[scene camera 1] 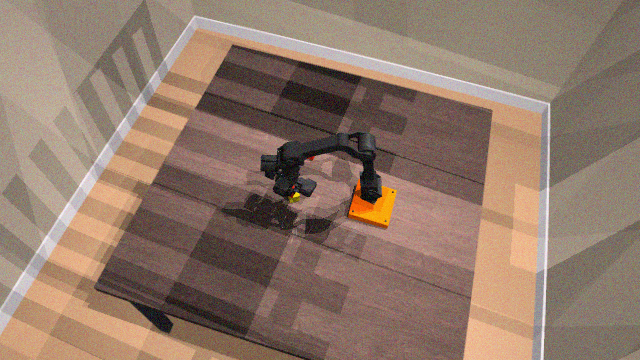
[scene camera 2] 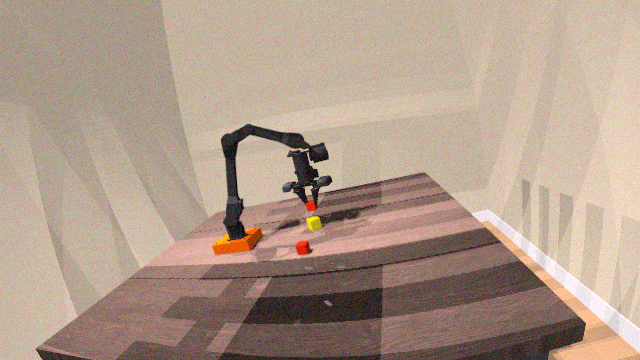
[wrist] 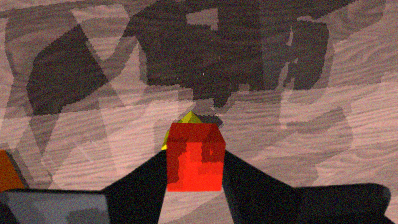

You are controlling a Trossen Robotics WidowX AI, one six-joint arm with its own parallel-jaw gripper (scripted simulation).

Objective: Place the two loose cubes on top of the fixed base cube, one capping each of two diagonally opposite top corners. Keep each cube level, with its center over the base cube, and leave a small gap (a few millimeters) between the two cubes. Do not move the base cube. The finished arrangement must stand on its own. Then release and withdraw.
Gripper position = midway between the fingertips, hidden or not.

Labels:
gripper: scene camera 1 290, 190; scene camera 2 311, 205; wrist 194, 155

